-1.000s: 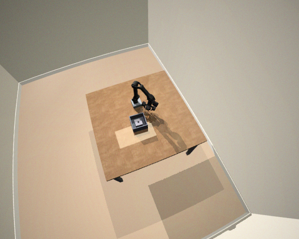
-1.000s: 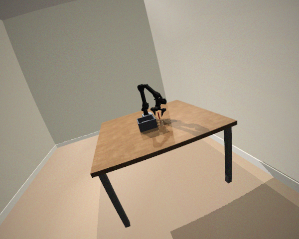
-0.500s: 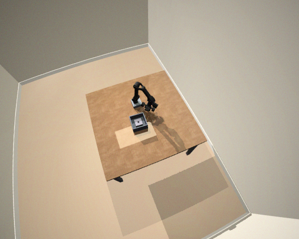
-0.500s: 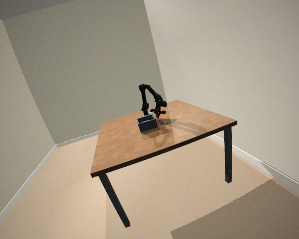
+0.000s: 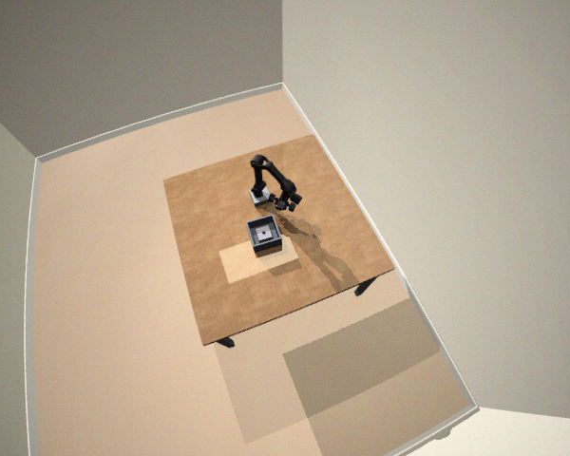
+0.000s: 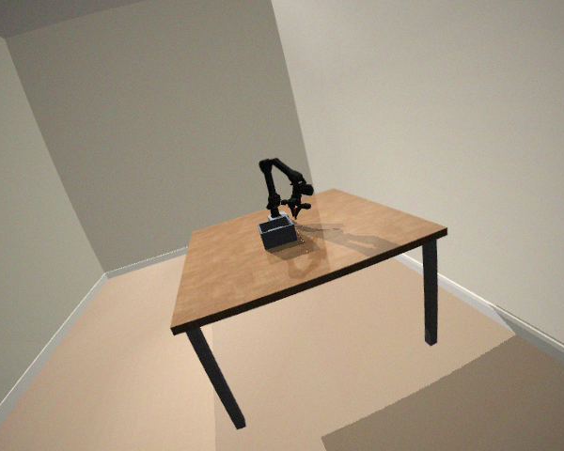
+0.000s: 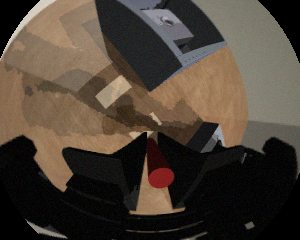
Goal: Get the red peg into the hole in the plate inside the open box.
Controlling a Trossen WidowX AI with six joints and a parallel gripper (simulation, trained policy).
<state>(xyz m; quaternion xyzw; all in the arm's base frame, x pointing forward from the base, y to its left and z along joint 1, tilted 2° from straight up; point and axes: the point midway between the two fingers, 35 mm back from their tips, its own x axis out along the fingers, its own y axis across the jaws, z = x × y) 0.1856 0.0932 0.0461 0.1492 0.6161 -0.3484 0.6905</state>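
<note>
Now: gripper tip 160 mm to the left of the grey box, 130 mm short of it and 30 mm above it. The rest, counted from my gripper tip: red peg 20 mm above, 10 mm to the left.
</note>
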